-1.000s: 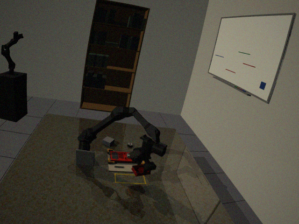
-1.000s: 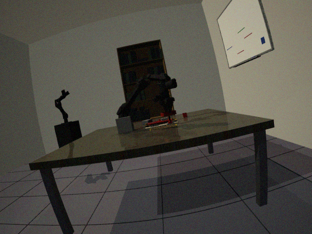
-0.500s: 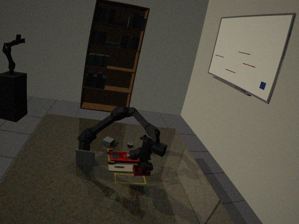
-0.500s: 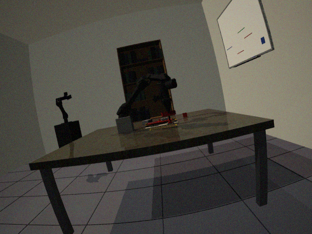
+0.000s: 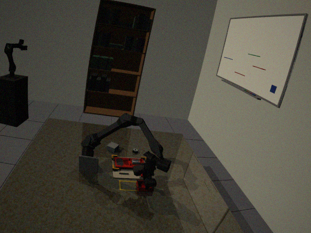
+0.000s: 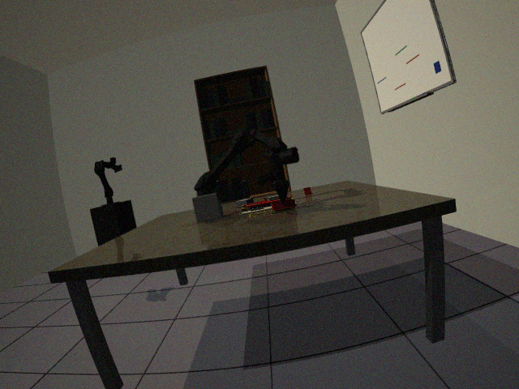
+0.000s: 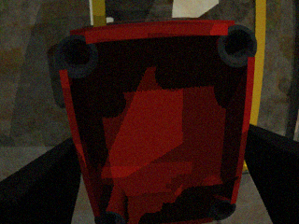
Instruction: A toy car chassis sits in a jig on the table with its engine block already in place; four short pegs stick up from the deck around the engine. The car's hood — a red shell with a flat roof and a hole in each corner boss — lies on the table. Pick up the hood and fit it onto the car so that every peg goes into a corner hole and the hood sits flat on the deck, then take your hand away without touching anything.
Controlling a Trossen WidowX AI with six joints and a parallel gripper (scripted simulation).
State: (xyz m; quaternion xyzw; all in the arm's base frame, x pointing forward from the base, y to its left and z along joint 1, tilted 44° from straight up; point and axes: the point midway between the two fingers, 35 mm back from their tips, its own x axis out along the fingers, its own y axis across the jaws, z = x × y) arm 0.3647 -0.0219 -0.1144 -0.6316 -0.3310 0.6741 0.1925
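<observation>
The red hood lies 1 cm below my gripper tip.
</observation>
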